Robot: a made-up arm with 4 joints.
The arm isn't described. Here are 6 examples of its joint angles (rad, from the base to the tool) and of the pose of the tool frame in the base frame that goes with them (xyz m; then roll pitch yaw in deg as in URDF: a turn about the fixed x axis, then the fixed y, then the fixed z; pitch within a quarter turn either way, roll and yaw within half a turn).
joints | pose
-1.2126 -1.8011 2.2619 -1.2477 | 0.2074 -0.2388 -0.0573 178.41 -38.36 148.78
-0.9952 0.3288 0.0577 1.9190 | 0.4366 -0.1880 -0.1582 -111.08 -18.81 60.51
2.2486 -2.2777 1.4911 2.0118 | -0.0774 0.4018 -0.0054 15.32 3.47 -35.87
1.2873 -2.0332 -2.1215 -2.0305 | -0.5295 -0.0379 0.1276 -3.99 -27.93 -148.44
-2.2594 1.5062 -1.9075 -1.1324 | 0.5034 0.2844 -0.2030 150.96 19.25 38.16
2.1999 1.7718 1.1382 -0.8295 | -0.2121 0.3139 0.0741 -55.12 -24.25 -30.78
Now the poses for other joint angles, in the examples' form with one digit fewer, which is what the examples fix.
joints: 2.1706 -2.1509 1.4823 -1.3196
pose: -0.139 0.364 -0.160 -161.1 4.2 -31.6
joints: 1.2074 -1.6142 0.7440 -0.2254
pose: -0.412 0.003 -0.213 106.6 47.3 23.5
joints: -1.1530 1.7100 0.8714 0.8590
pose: 0.287 -0.186 0.038 -149.6 -39.6 162.7
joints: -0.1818 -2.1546 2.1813 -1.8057
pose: -0.139 -0.294 -0.058 -127.7 -28.6 79.3
